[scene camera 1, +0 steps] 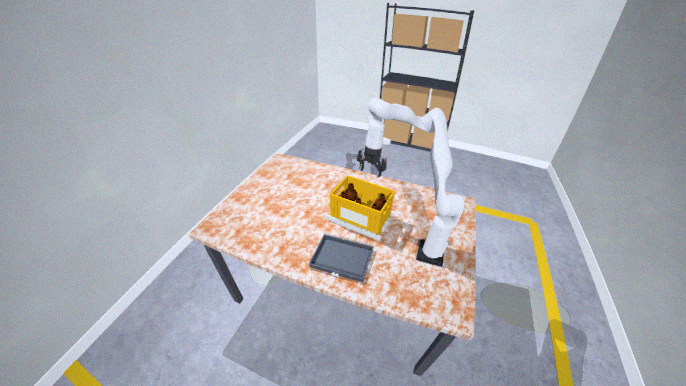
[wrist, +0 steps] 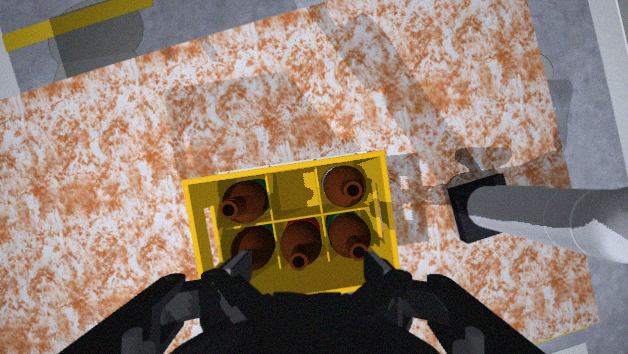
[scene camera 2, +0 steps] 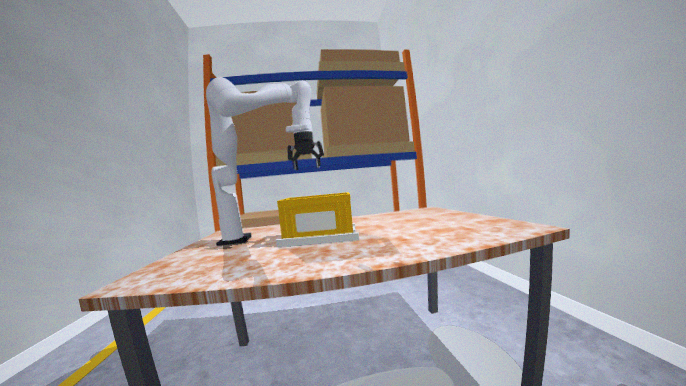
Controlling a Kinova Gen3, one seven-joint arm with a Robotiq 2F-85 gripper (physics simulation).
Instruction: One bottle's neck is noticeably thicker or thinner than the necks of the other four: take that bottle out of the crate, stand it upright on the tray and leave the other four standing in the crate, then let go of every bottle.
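Pixels of known places: gripper, fingertip midpoint: (scene camera 1: pixel 369 173) (wrist: pixel 308 263) (scene camera 2: pixel 307 169); arm's base, link origin: (scene camera 1: pixel 431 250) (wrist: pixel 486 206) (scene camera 2: pixel 233 237).
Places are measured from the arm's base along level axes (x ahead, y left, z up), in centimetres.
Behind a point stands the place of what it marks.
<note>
My gripper (scene camera 1: pixel 370 172) {x 34.0, y -19.2, z 27.2 cm} (scene camera 2: pixel 307 167) {x 34.0, y -19.2, z 27.2 cm} (wrist: pixel 308 263) {x 34.0, y -19.2, z 27.2 cm} is open and empty, pointing down above the yellow crate (scene camera 1: pixel 375 223) {x 28.6, y -6.4, z 7.7 cm} (scene camera 2: pixel 288 221) {x 23.8, y -24.2, z 7.7 cm} (wrist: pixel 285 167) {x 33.3, y -27.3, z 15.8 cm}. In the wrist view, five brown bottles stand in the crate's compartments: an upper left bottle (wrist: pixel 247 197) {x 41.5, y -26.3, z 10.8 cm}, an upper right bottle (wrist: pixel 340 186) {x 27.7, y -21.0, z 11.9 cm}, a lower left bottle (wrist: pixel 260 245) {x 43.6, y -18.4, z 10.3 cm}, a lower middle bottle (wrist: pixel 302 240) {x 37.0, y -16.0, z 10.9 cm} and a lower right bottle (wrist: pixel 347 232) {x 30.0, y -13.7, z 10.9 cm}. The upper middle compartment is empty. The left finger hides the lower left bottle's neck. I cannot tell which neck differs. The dark grey tray (scene camera 1: pixel 342 257) {x 41.9, y 9.5, z -1.2 cm} is empty.
The crate stands on a low pale base (scene camera 1: pixel 352 228) {x 39.8, y -9.0, z -0.5 cm} (scene camera 2: pixel 320 241) {x 34.2, y -29.1, z -0.7 cm} on the mottled table (scene camera 1: pixel 265 210) {x 89.9, y -14.9, z -1.7 cm} (scene camera 2: pixel 400 245) {x 55.6, y -49.1, z -1.7 cm} (wrist: pixel 100 150) {x 69.9, y -51.2, z -1.7 cm}. The tray lies apart from the crate. The arm's black base (scene camera 1: pixel 422 256) {x 4.9, y 4.4, z 0.4 cm} (scene camera 2: pixel 225 242) {x -2.9, y -5.4, z -0.7 cm} (wrist: pixel 462 220) {x 6.4, y 0.0, z 0.2 cm} is beside the crate. Shelf racks stand behind the table.
</note>
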